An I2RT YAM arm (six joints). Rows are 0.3 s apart.
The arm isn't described. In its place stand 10 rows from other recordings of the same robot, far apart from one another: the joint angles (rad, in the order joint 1, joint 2, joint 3, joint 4, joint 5, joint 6), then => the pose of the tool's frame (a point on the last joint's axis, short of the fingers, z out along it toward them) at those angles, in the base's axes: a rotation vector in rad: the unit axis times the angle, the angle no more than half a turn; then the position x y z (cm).
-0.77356 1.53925 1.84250 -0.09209 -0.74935 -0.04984 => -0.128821 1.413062 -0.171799 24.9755 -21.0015 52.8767
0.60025 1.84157 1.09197 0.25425 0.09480 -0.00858 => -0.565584 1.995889 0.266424 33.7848 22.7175 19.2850
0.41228 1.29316 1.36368 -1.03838 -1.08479 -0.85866 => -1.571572 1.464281 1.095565 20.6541 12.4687 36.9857
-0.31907 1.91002 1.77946 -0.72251 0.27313 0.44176 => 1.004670 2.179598 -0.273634 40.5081 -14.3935 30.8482
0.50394 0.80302 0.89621 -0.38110 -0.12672 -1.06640 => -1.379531 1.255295 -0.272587 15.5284 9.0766 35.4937
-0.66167 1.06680 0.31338 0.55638 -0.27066 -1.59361 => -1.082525 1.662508 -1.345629 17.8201 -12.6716 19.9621
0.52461 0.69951 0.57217 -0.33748 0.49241 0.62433 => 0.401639 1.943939 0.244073 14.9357 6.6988 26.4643
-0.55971 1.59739 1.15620 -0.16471 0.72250 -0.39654 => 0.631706 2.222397 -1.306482 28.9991 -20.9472 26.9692
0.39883 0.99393 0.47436 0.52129 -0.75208 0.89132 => -0.235723 1.797672 1.547367 19.1878 10.7252 26.5390
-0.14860 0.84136 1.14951 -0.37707 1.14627 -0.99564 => 0.229053 1.921404 -1.736995 14.1338 -5.3960 43.5702
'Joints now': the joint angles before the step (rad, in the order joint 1, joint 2, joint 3, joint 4, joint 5, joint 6). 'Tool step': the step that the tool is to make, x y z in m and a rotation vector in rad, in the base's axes. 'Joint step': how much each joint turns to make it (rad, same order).
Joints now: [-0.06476, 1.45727, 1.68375, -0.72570, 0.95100, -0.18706]
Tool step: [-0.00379, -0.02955, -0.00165, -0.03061, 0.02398, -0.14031]
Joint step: [-0.09580, 0.01227, 0.00333, -0.00031, 0.05497, -0.01340]
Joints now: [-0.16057, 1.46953, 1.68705, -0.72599, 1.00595, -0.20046]
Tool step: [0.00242, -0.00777, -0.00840, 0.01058, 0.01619, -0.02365]
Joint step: [-0.02415, 0.00992, -0.01794, 0.00009, -0.00425, 0.01187]
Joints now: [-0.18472, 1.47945, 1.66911, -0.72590, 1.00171, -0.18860]
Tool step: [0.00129, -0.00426, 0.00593, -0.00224, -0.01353, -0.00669]
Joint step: [-0.01321, 0.01315, 0.03176, -0.00031, -0.00582, -0.00546]
